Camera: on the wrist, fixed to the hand. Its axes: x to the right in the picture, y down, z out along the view.
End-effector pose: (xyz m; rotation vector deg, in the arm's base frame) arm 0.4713 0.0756 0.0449 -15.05 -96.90 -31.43
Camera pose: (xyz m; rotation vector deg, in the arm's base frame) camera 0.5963 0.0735 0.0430 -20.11 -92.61 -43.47
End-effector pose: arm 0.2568 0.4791 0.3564 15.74 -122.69 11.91
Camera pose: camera 0.3422 0.5634 0.3915 12.02 -120.34 -1.81
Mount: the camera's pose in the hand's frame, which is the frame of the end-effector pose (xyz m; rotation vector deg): -0.0264 0.0560 -0.1086 -11.42 1.91 -3.03
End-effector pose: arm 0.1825 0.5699 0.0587 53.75 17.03 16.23
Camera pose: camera 0.1119 0.6725 0.0476 41.75 18.21 15.75
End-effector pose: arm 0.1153 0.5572 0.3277 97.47 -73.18 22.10
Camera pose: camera 0.0852 0.6604 0.3915 88.83 -68.90 14.09
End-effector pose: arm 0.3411 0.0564 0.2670 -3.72 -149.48 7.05
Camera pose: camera 0.4201 0.1184 0.3415 -3.88 -147.78 -8.93
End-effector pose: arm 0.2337 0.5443 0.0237 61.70 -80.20 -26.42
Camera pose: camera 0.3117 0.6285 0.0732 54.81 -72.75 -34.69
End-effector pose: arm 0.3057 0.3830 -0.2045 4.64 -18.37 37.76
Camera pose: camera 0.2807 0.4306 -0.3173 -6.38 -20.02 32.81
